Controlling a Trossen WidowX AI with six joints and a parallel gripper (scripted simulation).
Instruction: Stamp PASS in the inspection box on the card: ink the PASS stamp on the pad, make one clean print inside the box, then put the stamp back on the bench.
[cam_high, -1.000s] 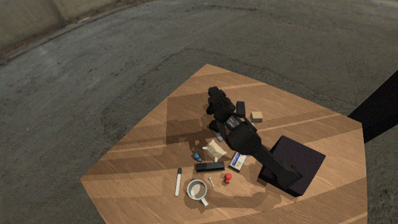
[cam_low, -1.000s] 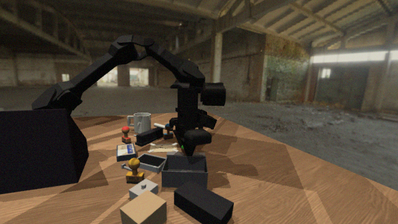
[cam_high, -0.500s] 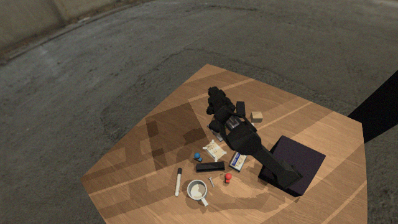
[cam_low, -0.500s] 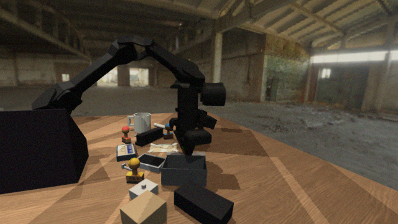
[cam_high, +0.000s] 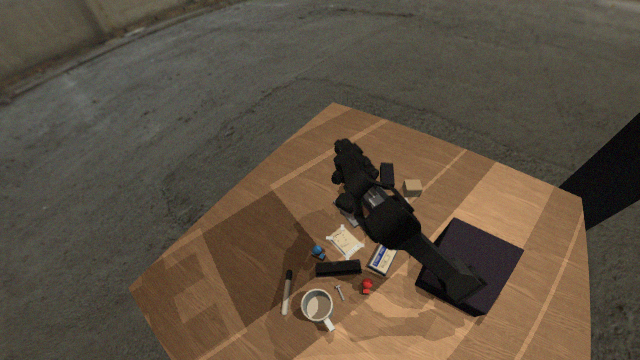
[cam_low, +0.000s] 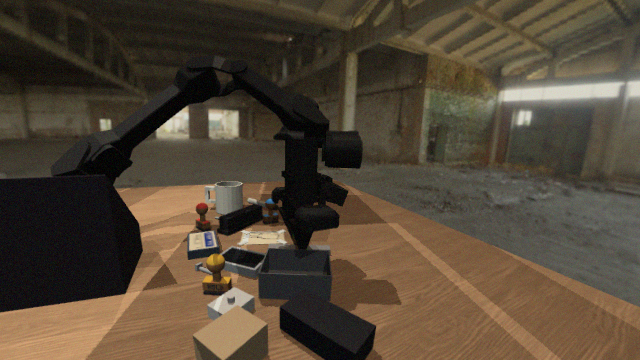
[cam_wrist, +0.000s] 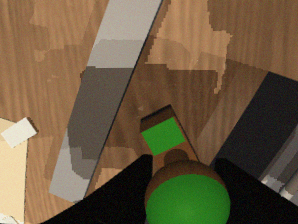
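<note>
Right now the flat grey bar is 2 cm ahead of my gripper tip, 4 cm to the left of it and 3 cm below it. From my gripper tip the other things lie so: grey box (4 cm behind, 5 cm to the right, 2 cm below); then green-knobbed stamp (1 cm below); then ink pad (10 cm behind, 5 cm to the left, 3 cm below).
</note>
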